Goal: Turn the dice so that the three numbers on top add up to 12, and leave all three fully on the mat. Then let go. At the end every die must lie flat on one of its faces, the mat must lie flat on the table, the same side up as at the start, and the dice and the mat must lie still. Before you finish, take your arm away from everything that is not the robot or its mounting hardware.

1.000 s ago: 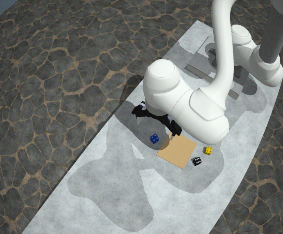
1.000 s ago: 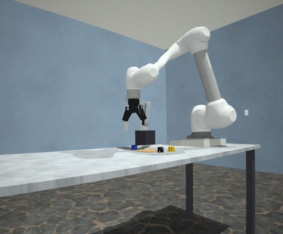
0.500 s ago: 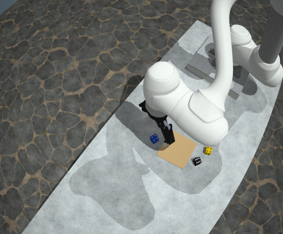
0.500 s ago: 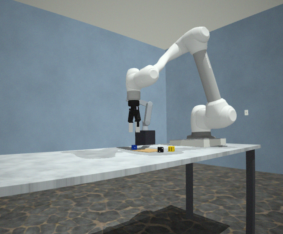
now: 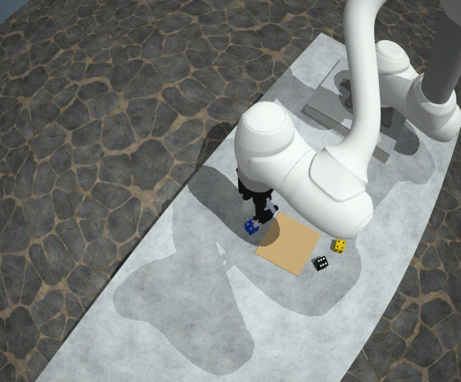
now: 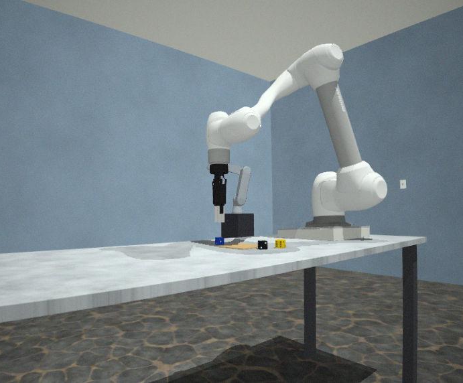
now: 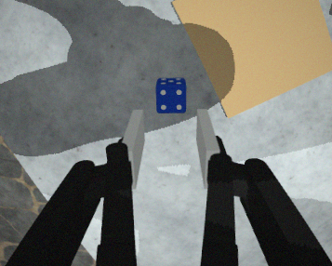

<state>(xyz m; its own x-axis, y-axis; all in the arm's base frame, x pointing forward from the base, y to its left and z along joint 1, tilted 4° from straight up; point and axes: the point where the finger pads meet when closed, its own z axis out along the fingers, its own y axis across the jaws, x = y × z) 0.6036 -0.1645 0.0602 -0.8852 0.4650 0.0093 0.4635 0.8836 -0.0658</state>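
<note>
Now: the blue die 110 mm below my hand. From my hand the other things lie so: black die (220 mm to the left, 110 mm below); tan mat (120 mm below, 110 mm to the left, 10 mm behind); yellow die (250 mm to the left, 110 mm below, 70 mm behind).
</note>
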